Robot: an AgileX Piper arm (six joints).
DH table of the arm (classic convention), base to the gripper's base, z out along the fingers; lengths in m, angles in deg. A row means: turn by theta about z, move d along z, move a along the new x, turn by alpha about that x. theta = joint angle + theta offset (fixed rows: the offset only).
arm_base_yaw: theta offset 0; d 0.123; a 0; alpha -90
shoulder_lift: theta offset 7.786; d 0; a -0.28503; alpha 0
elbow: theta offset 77.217; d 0; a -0.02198; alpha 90
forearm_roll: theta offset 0; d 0.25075; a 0; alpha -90
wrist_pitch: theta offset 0; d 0; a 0; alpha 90
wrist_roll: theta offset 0; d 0.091; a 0; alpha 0
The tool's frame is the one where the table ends.
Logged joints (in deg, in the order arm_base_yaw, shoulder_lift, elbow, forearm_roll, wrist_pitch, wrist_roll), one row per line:
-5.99, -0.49, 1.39, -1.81, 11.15, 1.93
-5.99, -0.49, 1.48, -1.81, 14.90, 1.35
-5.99, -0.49, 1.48, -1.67, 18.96, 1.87
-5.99, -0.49, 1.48, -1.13, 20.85, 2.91
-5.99, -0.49, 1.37, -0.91, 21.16, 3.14
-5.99, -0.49, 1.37, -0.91, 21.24, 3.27
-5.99, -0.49, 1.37, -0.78, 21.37, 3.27
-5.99, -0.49, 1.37, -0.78, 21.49, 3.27
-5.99, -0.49, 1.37, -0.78, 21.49, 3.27
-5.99, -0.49, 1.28, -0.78, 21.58, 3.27
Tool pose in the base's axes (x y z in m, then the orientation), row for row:
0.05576, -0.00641, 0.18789, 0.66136, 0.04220, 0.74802, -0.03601
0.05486, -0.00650, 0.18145, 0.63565, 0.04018, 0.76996, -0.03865
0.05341, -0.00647, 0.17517, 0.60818, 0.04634, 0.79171, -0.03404
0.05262, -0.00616, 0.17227, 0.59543, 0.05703, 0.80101, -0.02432
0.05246, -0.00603, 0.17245, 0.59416, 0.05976, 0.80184, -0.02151
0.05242, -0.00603, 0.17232, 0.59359, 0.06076, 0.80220, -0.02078
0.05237, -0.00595, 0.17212, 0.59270, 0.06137, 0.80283, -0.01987
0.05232, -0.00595, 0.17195, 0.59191, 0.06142, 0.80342, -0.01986
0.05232, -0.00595, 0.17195, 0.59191, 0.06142, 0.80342, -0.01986
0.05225, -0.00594, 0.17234, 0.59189, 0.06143, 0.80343, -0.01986
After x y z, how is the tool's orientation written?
As a quaternion, w x y z.
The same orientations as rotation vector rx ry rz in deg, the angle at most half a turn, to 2 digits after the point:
5.47, 96.93, -4.67
5.26, 100.80, -5.06
6.13, 104.81, -4.51
7.59, 106.59, -3.24
7.96, 106.76, -2.86
8.09, 106.83, -2.77
8.18, 106.96, -2.65
8.19, 107.07, -2.65
8.19, 107.07, -2.65
8.19, 107.07, -2.65

